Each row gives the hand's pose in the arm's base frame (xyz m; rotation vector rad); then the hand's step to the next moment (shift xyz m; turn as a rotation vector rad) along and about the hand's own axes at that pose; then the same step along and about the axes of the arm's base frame.
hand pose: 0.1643 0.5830 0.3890 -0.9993 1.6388 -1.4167
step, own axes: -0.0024 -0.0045 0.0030 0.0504 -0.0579 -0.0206
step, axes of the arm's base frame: 0.0041 0.0005 0.0042 -0.0348 -0.0421 0.0578
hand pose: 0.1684 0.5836 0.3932 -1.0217 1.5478 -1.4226
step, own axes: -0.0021 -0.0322 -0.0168 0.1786 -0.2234 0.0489
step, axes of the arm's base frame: -0.0131 0.0066 0.0333 -0.0092 -0.1948 0.2149
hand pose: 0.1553 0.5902 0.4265 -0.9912 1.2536 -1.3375
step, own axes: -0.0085 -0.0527 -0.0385 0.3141 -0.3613 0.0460
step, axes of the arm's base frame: -0.0434 0.0120 0.0480 -0.0511 -0.3346 0.3417
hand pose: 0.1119 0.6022 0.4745 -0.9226 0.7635 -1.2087
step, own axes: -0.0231 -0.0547 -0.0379 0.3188 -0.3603 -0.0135
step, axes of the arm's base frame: -0.0615 0.0106 0.0327 -0.1022 -0.3497 0.3145
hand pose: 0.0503 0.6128 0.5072 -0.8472 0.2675 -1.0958
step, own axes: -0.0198 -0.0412 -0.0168 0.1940 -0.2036 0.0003
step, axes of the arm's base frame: -0.0465 0.0014 0.0143 -0.0467 -0.2058 0.1859
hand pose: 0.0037 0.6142 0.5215 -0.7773 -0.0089 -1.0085
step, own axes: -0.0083 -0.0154 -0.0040 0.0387 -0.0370 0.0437
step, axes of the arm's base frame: -0.0177 -0.0006 0.0031 0.0081 -0.0144 0.0671
